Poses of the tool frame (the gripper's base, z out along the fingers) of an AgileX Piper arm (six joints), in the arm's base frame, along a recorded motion.
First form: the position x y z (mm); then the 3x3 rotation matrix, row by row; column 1 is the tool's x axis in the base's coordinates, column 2 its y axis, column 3 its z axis. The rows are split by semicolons.
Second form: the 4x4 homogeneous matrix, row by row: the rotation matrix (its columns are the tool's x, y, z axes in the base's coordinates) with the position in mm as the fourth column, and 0 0 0 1 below. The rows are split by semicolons. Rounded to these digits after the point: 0 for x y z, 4 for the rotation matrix.
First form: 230 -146 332; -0.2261 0.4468 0.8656; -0.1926 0.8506 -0.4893; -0.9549 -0.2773 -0.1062
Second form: -0.2261 0.4468 0.8656 230; -0.1926 0.8506 -0.4893 -146; -0.9549 -0.2773 -0.1062 332; 0 0 0 1
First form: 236 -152 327; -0.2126 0.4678 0.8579; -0.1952 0.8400 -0.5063; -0.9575 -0.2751 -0.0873
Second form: -0.2126 0.4678 0.8579 236; -0.1952 0.8400 -0.5063 -152; -0.9575 -0.2751 -0.0873 327; 0 0 0 1
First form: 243 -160 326; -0.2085 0.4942 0.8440; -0.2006 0.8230 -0.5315; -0.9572 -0.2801 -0.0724
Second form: -0.2085 0.4942 0.8440 243; -0.2006 0.8230 -0.5315 -160; -0.9572 -0.2801 -0.0724 326; 0 0 0 1
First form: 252 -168 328; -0.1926 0.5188 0.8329; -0.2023 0.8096 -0.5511; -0.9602 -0.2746 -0.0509
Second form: -0.1926 0.5188 0.8329 252; -0.2023 0.8096 -0.5511 -168; -0.9602 -0.2746 -0.0509 328; 0 0 0 1
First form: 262 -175 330; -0.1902 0.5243 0.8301; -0.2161 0.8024 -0.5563; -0.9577 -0.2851 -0.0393
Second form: -0.1902 0.5243 0.8301 262; -0.2161 0.8024 -0.5563 -175; -0.9577 -0.2851 -0.0393 330; 0 0 0 1
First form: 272 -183 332; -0.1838 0.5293 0.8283; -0.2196 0.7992 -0.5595; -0.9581 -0.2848 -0.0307
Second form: -0.1838 0.5293 0.8283 272; -0.2196 0.7992 -0.5595 -183; -0.9581 -0.2848 -0.0307 332; 0 0 0 1
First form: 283 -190 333; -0.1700 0.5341 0.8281; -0.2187 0.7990 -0.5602; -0.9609 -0.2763 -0.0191
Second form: -0.1700 0.5341 0.8281 283; -0.2187 0.7990 -0.5602 -190; -0.9609 -0.2763 -0.0191 333; 0 0 0 1
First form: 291 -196 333; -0.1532 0.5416 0.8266; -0.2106 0.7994 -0.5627; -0.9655 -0.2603 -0.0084
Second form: -0.1532 0.5416 0.8266 291; -0.2106 0.7994 -0.5627 -196; -0.9655 -0.2603 -0.0084 333; 0 0 0 1
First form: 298 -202 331; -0.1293 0.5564 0.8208; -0.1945 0.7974 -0.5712; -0.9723 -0.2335 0.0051
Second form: -0.1293 0.5564 0.8208 298; -0.1945 0.7974 -0.5712 -202; -0.9723 -0.2335 0.0051 331; 0 0 0 1
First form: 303 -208 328; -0.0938 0.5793 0.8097; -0.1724 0.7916 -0.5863; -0.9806 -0.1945 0.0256
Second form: -0.0938 0.5793 0.8097 303; -0.1724 0.7916 -0.5863 -208; -0.9806 -0.1945 0.0256 328; 0 0 0 1
